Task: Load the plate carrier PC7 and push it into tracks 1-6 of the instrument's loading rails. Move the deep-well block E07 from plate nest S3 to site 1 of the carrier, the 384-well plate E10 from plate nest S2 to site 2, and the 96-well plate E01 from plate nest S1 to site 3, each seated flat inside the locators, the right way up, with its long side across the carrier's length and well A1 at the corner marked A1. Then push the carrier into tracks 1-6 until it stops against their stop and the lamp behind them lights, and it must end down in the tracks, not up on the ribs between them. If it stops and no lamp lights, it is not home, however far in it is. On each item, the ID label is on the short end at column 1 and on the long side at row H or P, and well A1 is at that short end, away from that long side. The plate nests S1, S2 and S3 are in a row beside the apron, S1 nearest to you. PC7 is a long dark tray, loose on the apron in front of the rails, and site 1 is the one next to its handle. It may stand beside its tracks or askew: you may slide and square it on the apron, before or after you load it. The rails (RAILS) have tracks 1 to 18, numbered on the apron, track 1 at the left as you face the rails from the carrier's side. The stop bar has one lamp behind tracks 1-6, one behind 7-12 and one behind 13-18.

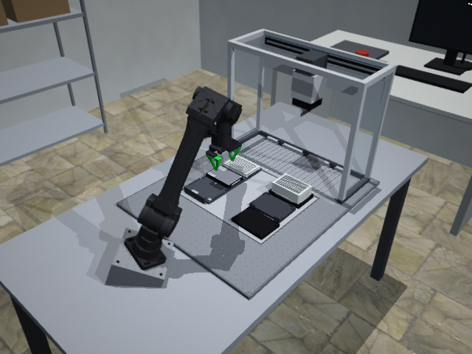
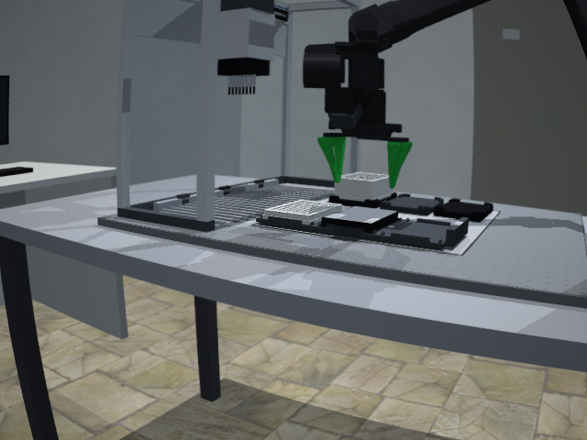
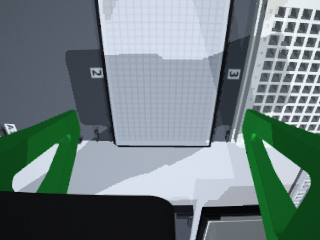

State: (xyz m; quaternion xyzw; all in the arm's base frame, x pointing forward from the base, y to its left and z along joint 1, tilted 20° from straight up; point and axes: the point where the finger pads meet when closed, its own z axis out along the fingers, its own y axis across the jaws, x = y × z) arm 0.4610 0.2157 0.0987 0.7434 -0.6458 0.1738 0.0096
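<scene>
The plate nest S3 lies 130 mm ahead of my hand, 240 mm to the right of it and 70 mm below it. Also, from my hand: 96-well plate E01 (100 mm ahead, 10 mm to the left, 60 mm below); then plate nest S2 (20 mm ahead, 250 mm to the right, 70 mm below); then dark plate carrier PC7 (60 mm below).
</scene>
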